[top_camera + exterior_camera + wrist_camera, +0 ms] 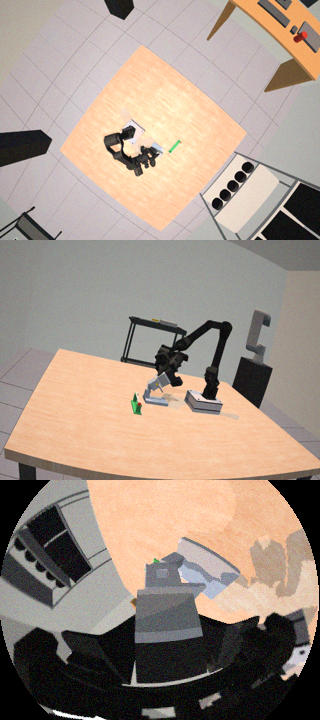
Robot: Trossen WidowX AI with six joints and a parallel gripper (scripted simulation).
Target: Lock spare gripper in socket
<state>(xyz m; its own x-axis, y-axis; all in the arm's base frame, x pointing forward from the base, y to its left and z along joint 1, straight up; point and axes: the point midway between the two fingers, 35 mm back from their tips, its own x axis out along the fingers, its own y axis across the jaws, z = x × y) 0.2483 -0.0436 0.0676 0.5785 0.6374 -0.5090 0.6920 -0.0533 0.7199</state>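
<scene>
The grey mount is 60 mm below my gripper tip, 20 mm ahead of it and 10 mm to the right of it. From my gripper tip the other things lie so: green cradle: 120 mm ahead, 90 mm to the left, 90 mm below; spare gripper: 10 mm to the right, 10 mm behind, 10 mm above.
</scene>
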